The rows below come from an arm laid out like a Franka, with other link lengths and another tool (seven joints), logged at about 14 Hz.
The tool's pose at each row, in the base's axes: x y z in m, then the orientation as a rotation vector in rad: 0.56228 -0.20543 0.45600 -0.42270 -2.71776 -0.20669; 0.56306 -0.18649 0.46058 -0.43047 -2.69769 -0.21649; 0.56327 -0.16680 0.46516 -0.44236 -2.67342 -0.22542; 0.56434 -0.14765 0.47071 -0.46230 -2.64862 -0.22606; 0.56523 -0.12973 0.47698 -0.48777 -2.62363 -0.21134; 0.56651 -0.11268 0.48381 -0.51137 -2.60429 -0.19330; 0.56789 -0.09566 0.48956 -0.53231 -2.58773 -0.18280; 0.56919 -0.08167 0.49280 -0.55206 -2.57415 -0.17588
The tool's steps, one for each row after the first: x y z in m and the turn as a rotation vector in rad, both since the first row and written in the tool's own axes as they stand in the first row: 0.00608 0.01852 -0.00069 -0.00654 0.01854 0.00735; 0.01287 0.03756 -0.00103 -0.01291 0.04028 0.01844; 0.01913 0.05645 -0.00266 -0.01475 0.06054 0.03644; 0.02551 0.07418 -0.00514 -0.00660 0.07905 0.06068; 0.03153 0.09126 -0.00844 0.00384 0.09197 0.08325; 0.03704 0.10826 -0.01079 0.00912 0.10287 0.10249; 0.04083 0.12215 -0.01142 0.01180 0.11115 0.11987
